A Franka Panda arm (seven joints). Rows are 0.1 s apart.
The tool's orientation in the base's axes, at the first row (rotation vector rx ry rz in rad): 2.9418, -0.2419, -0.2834
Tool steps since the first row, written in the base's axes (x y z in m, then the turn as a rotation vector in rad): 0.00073, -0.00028, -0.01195, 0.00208, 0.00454, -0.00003; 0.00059, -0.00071, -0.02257, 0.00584, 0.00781, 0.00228; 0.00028, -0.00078, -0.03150, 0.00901, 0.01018, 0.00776; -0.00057, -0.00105, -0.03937, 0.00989, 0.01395, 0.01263; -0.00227, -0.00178, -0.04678, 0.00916, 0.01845, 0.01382; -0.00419, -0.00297, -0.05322, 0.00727, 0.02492, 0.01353; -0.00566, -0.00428, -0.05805, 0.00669, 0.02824, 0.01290; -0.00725, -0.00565, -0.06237, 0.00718, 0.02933, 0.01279; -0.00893, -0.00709, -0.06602, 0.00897, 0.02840, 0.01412; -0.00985, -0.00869, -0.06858, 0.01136, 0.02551, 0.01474; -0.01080, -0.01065, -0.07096, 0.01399, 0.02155, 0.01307
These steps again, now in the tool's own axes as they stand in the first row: 0.00283, -0.00210, 0.01144, 0.00121, -0.00471, -0.00111; 0.00462, -0.00367, 0.02180, 0.00388, -0.00799, -0.00462; 0.00589, -0.00525, 0.03051, 0.00557, -0.00971, -0.01094; 0.00648, -0.00636, 0.03833, 0.00491, -0.01258, -0.01642; 0.00625, -0.00681, 0.04595, 0.00320, -0.01662, -0.01813; 0.00572, -0.00660, 0.05275, 0.00027, -0.02269, -0.01850; 0.00537, -0.00603, 0.05792, -0.00077, -0.02595, -0.01830; 0.00482, -0.00529, 0.06264, -0.00047, -0.02710, -0.01846; 0.00409, -0.00434, 0.06673, 0.00120, -0.02620, -0.01996; 0.00392, -0.00314, 0.06965, 0.00392, -0.02362, -0.02059; 0.00376, -0.00155, 0.07245, 0.00746, -0.02047, -0.01888
